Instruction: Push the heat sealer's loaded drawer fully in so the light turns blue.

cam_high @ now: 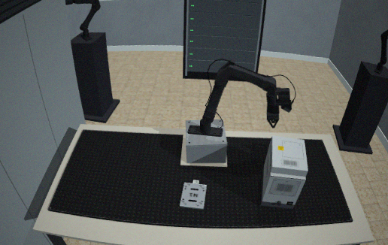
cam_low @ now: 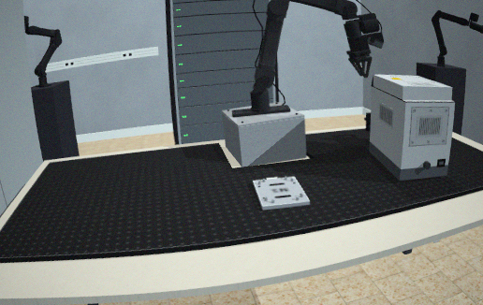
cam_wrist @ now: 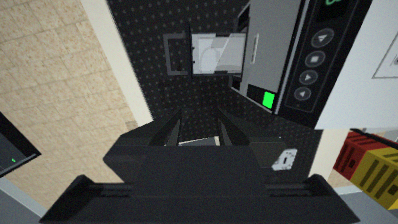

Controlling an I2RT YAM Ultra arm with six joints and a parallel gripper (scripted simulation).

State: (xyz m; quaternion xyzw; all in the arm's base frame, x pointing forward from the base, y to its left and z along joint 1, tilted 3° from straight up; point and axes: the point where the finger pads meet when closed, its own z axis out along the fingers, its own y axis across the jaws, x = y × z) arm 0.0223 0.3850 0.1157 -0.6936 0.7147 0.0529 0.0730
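The dark drawer is 40 mm ahead of my hand, 80 mm to the left of it and 200 mm below it.
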